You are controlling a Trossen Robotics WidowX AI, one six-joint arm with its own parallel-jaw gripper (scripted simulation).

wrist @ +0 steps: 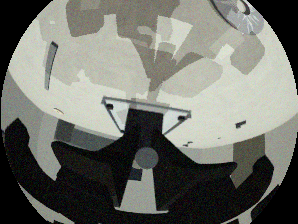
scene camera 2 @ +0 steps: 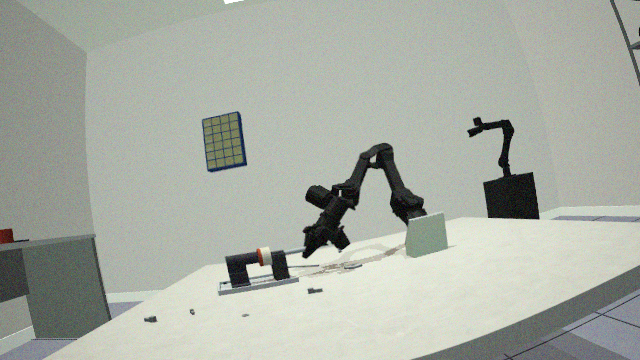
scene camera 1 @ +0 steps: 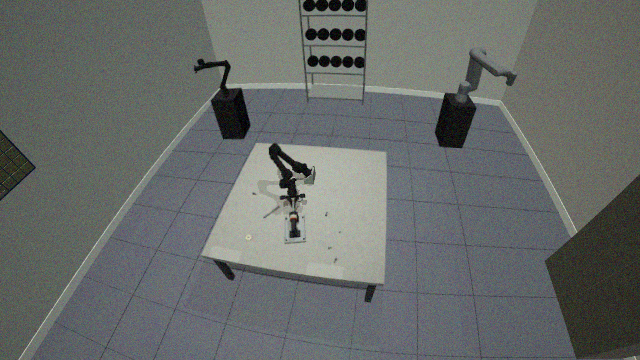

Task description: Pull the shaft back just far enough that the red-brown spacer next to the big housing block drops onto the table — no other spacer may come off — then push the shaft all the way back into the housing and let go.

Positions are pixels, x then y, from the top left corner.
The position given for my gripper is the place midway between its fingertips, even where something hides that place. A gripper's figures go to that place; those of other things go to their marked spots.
My gripper (wrist: 146, 131): 10 cm from the lens. A dark housing block (wrist: 125, 114) is 20 cm from the lens.
